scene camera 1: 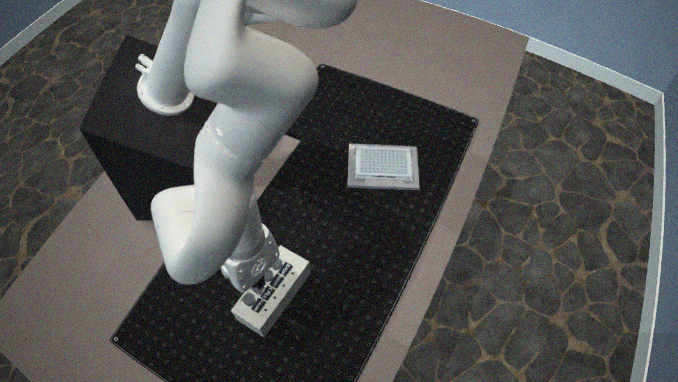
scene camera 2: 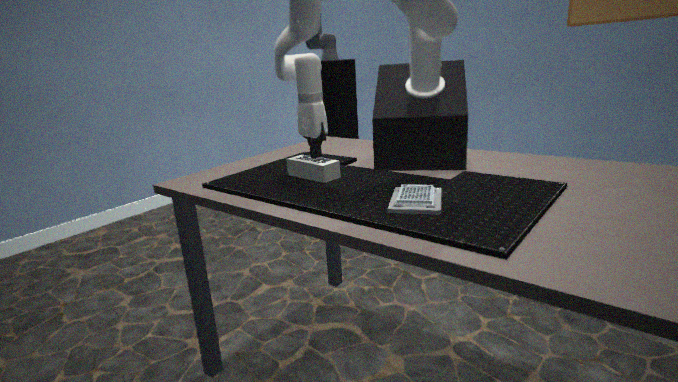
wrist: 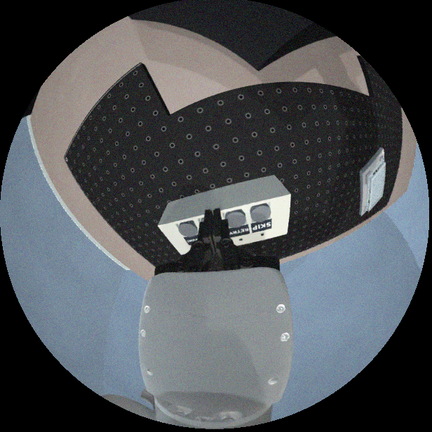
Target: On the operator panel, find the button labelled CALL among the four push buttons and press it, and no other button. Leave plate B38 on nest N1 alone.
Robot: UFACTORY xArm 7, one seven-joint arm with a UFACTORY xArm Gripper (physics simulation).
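Frame: origin at the arm's base, x ahead, y left, z up, level; centimetres.
Where they show: gripper, between the fingertips: (scene camera 1: 257, 282) (scene camera 2: 316, 157); arm's base, origin of its link: (scene camera 1: 165, 92) (scene camera 2: 425, 86).
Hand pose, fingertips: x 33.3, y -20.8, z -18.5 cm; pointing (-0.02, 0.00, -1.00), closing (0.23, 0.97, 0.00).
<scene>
Each offset is from my fingertips to the centre of the thing. Level surfaces: height alone.
The operator panel @(dx +2.6, dy +0.5, dz -2.5 cm) (scene camera 1: 297, 260) (scene camera 2: 312, 171) (wrist: 280, 215) is a pale box with four round grey buttons. In the wrist view the SKIP button (wrist: 260, 212) and RETRY button (wrist: 235, 219) show right of the fingers, and the leftmost button (wrist: 188, 229) shows left of them, its label partly hidden. My gripper (scene camera 1: 259, 286) (scene camera 2: 315, 155) (wrist: 214, 218) is shut and empty, pointing down at the CALL button, which the fingers mostly hide. The tips are at the panel top; contact or button travel cannot be told. Plate B38 @(dx +9.3, dy +39.4, dz -3.4 cm) (scene camera 1: 384, 162) (scene camera 2: 416, 194) (wrist: 377, 185) lies on nest N1 (scene camera 1: 351, 175) (scene camera 2: 438, 197).
The panel and nest stand on a black perforated mat @(dz -5.4 cm) (scene camera 1: 350, 240) (scene camera 2: 350, 195) (wrist: 200, 145) on the table @(dz -6.6 cm) (scene camera 1: 450, 60) (scene camera 2: 600, 240). The arm's black pedestal (scene camera 1: 160, 155) (scene camera 2: 420, 142) stands behind the mat. The arm hangs over the panel's rear side.
</scene>
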